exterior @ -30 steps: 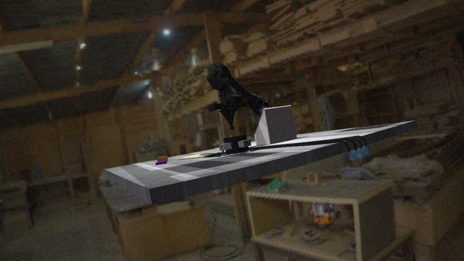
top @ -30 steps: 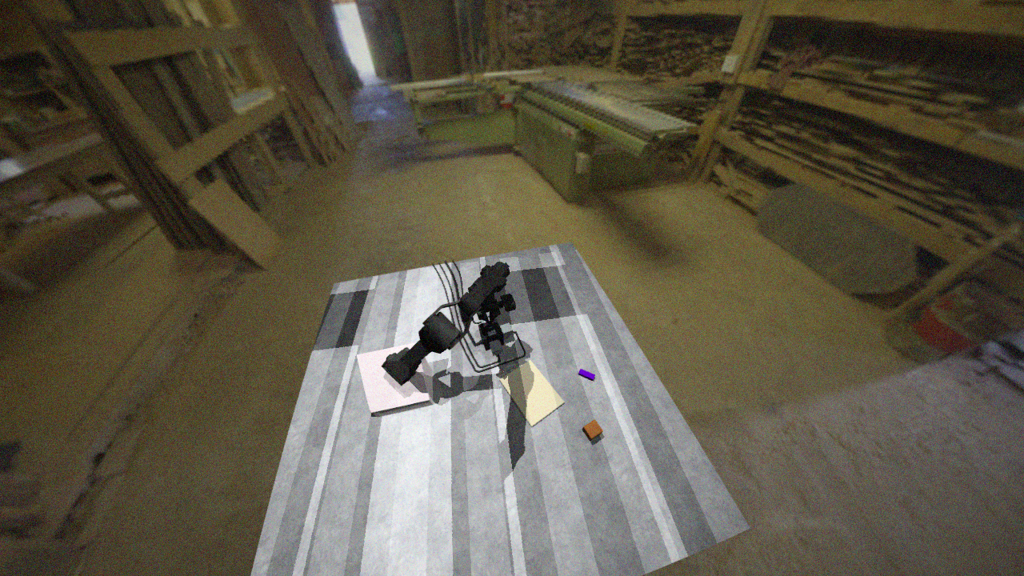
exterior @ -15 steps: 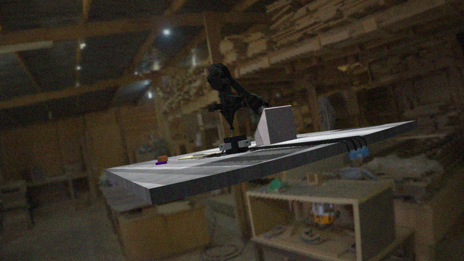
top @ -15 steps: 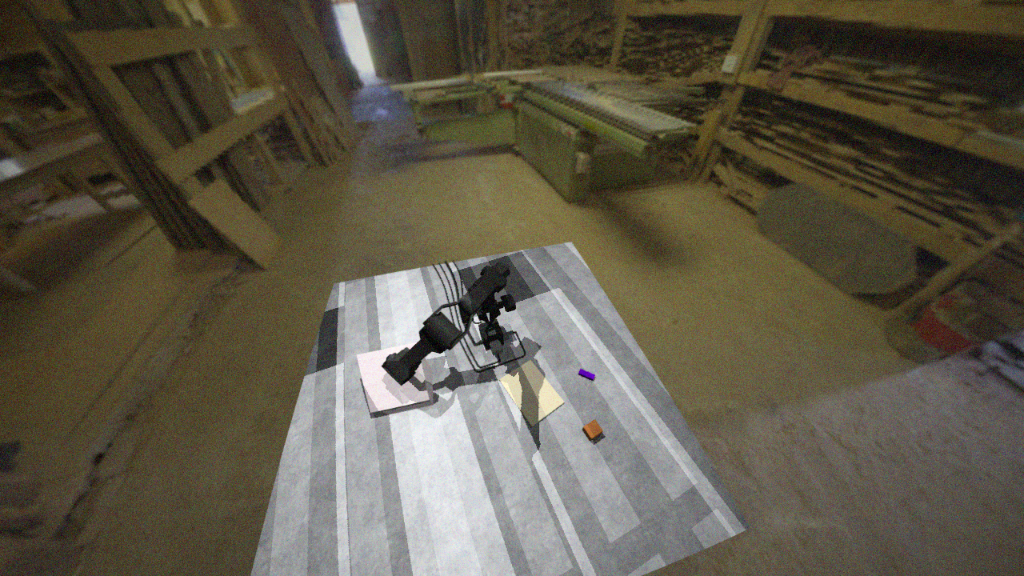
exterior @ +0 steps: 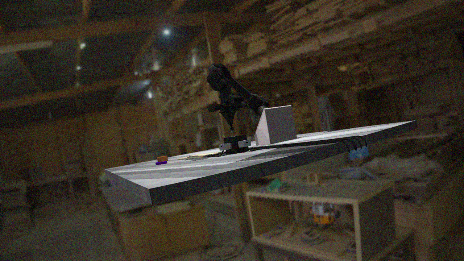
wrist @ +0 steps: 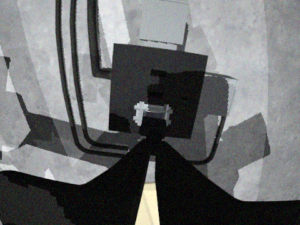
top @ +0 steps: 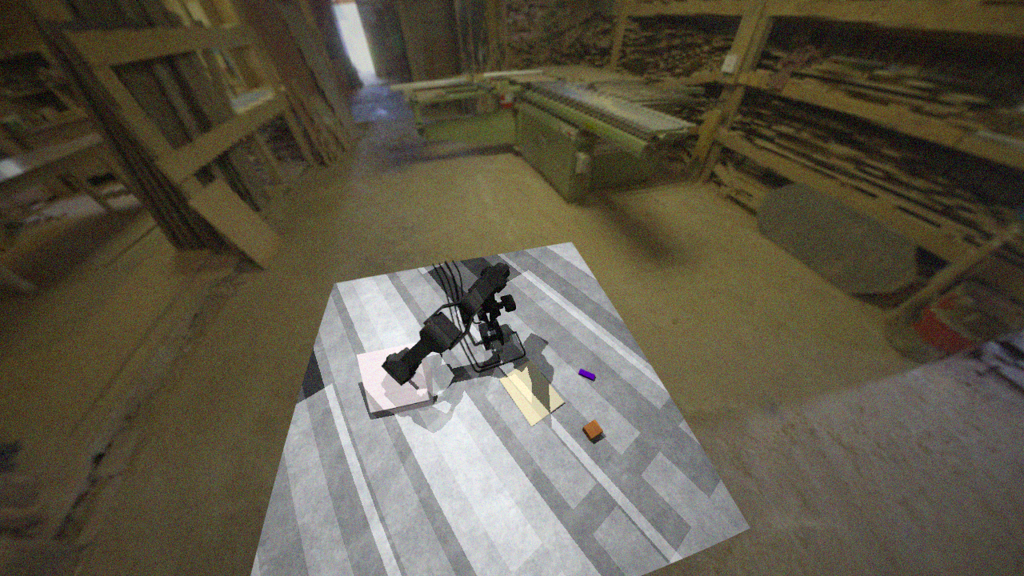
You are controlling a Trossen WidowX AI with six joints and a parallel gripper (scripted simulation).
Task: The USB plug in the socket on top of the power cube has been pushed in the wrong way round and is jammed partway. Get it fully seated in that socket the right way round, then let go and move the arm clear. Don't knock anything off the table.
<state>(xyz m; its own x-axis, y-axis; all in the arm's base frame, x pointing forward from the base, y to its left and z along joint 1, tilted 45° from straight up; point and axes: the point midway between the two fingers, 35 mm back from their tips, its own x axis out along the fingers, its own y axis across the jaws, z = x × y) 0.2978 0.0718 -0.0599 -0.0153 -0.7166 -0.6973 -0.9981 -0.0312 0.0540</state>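
My gripper tip is now 20 mm above the USB plug. Round my gripper tip: cream sheet: 230 mm to the right, 130 mm below, 90 mm ahead; purple piece: 300 mm ahead, 230 mm to the right, 130 mm below; orange block: 410 mm to the right, 230 mm ahead, 120 mm below.
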